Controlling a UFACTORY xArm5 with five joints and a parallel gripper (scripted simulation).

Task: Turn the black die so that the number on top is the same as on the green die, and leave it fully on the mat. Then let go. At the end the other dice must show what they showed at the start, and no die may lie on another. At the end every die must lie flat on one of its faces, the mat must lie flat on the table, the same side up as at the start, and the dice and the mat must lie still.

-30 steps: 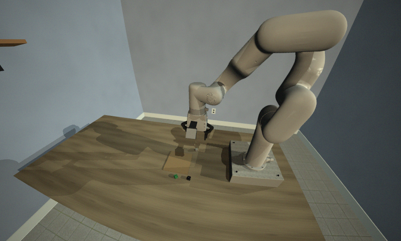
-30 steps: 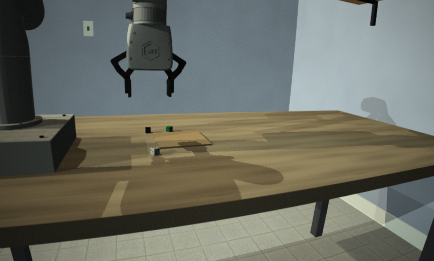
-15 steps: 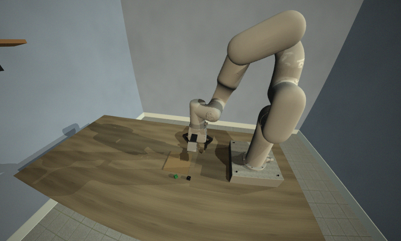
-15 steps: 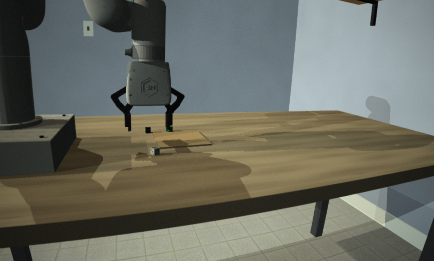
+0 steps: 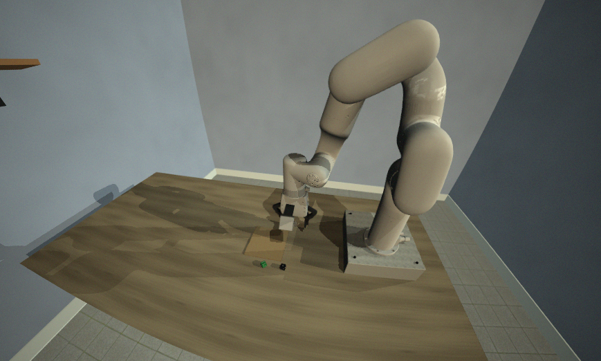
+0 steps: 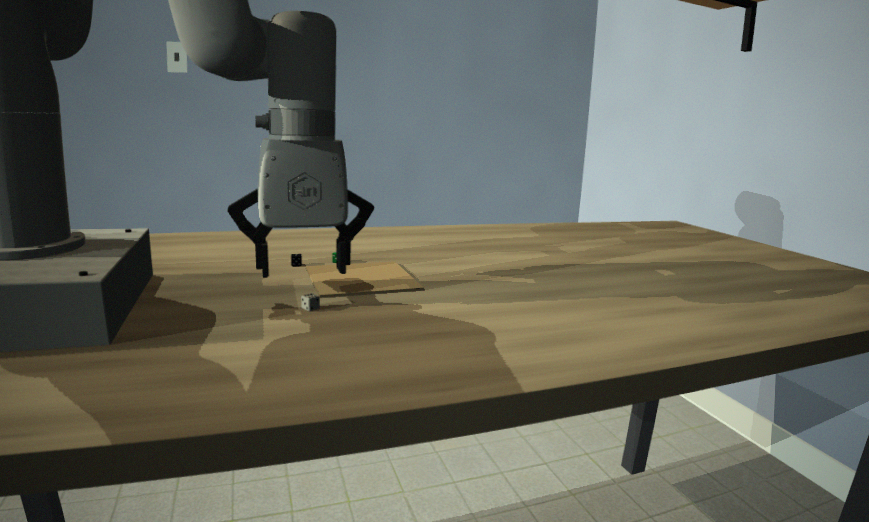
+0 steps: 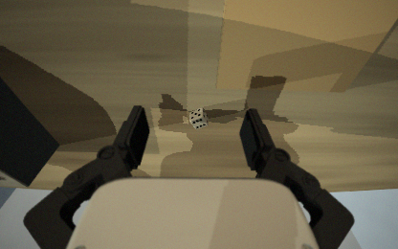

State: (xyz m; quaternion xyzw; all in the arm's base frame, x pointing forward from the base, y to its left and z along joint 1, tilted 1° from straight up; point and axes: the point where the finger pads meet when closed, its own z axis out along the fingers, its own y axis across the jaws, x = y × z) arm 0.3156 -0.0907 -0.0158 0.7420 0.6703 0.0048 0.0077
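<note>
My hand is 40 mm above the white die and 30 mm to the left of it. The rest, counted from my hand: green die (170 mm to the left, 90 mm ahead, 40 mm below); then black die (170 mm to the left, 40 mm below, 20 mm ahead); then tan mat (100 mm ahead, 70 mm to the left, 40 mm below).
</note>
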